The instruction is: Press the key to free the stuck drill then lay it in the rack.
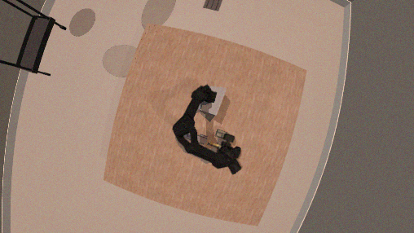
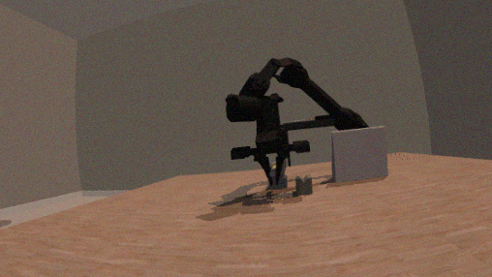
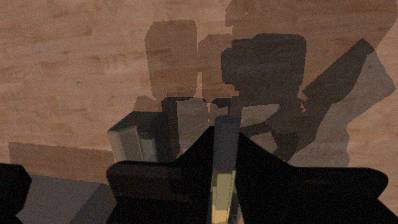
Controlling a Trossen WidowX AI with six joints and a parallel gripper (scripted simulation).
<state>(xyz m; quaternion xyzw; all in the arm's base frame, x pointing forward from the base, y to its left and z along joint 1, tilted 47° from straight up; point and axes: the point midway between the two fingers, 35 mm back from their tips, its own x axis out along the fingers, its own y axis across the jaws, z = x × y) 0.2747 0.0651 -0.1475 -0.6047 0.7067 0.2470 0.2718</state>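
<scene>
Right now my gripper tip is 40 mm to the left of the drill and 40 mm below it. From my gripper tip the other things lie so: grey rack 80 mm behind, 30 mm to the right, 10 mm below.
</scene>
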